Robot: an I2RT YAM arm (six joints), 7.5 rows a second.
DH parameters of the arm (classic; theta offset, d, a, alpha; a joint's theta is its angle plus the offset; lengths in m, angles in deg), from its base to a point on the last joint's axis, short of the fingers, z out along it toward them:
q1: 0 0.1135 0.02 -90
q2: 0 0 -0.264 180
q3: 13.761 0 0.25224 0
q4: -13.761 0 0.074 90
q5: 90 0 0 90
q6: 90 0.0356 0 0
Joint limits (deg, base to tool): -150..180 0..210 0..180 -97..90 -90..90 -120..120
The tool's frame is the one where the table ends.
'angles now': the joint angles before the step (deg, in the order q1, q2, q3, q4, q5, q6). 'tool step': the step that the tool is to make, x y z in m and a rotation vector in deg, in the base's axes. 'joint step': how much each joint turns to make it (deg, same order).
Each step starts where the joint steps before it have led.
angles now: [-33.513, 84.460, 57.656, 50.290, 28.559, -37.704]
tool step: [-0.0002, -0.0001, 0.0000, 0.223, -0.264, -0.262]
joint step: [0.002, -0.007, 0.008, -0.028, 0.374, 0.227]
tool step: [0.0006, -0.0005, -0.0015, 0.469, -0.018, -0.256]
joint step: [0.024, 0.176, -0.028, -0.184, 0.415, 0.295]
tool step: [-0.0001, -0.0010, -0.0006, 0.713, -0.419, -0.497]
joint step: [-0.087, 0.086, 0.109, -0.411, 0.699, 0.692]
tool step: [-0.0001, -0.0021, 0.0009, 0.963, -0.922, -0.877]
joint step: [-0.203, 0.194, 0.547, -0.684, 1.125, 1.109]
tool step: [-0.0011, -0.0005, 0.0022, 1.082, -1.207, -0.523]
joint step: [-0.084, -0.276, 0.446, -1.117, 0.999, 1.515]
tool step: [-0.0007, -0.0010, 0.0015, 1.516, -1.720, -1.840]
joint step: [0.017, 0.015, 0.562, -0.867, 2.548, 1.640]
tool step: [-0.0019, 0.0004, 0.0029, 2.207, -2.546, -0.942]
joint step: [0.057, -0.608, 0.593, -2.239, 2.104, 3.293]
